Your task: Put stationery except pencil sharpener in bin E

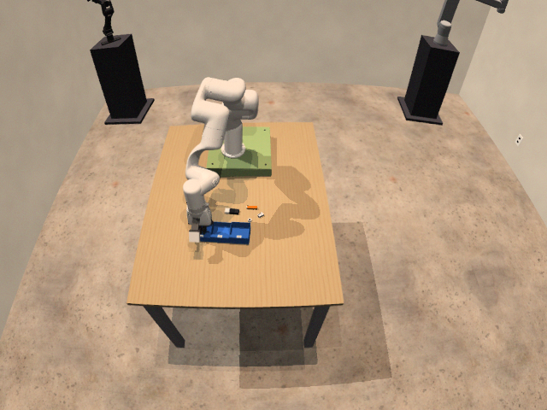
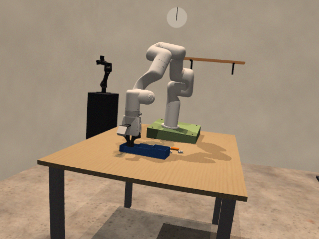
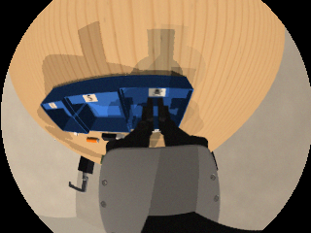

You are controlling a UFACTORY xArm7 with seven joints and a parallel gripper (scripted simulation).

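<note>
The blue bin tray lies 8 cm to the left of my hand and 1 cm below it. From my hand the other things lie so: black item (13 cm behind, 11 cm to the left, 3 cm below); orange stick (16 cm behind, 20 cm to the left, 3 cm below); white flat piece (9 cm behind, 1 cm to the right, 3 cm below).
</note>
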